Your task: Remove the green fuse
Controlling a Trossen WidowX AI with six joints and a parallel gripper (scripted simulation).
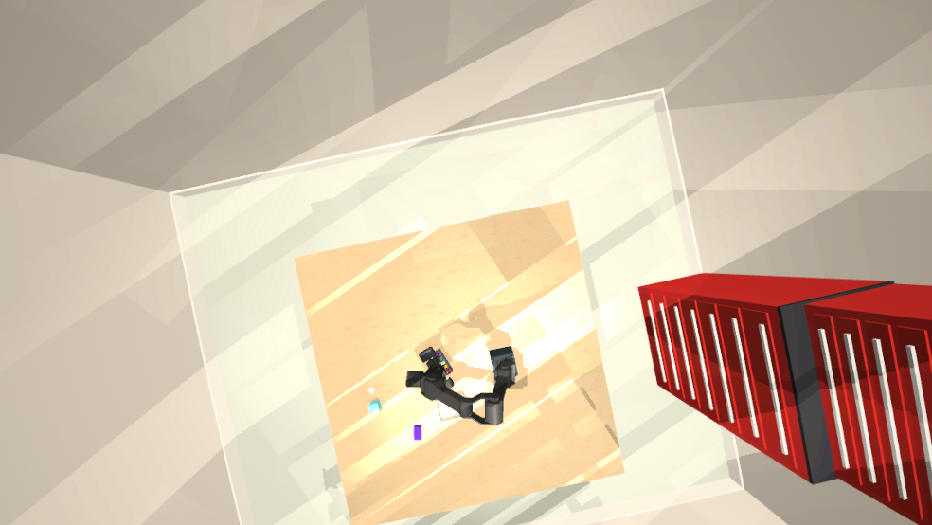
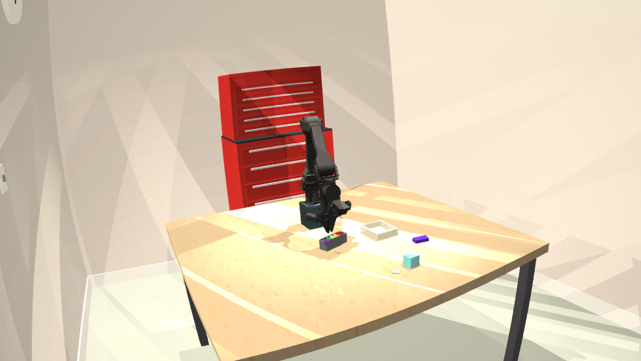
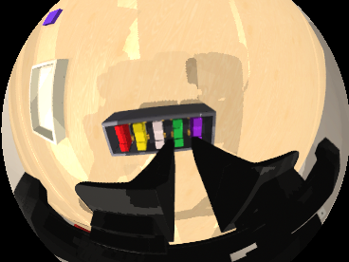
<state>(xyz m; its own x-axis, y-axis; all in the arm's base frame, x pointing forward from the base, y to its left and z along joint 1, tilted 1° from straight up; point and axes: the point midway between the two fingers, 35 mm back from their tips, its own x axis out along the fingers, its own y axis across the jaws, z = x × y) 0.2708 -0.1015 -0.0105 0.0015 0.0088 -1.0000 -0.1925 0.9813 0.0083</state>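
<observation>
My gripper tip is 4 cm above the green fuse. From my gripper tip the other things lie so: cyan cube 35 cm ahead, 10 cm to the left, 4 cm below; then white tray 23 cm to the left, 6 cm below, 2 cm ahead; then purple flat block 29 cm to the left, 22 cm ahead, 6 cm below.
</observation>
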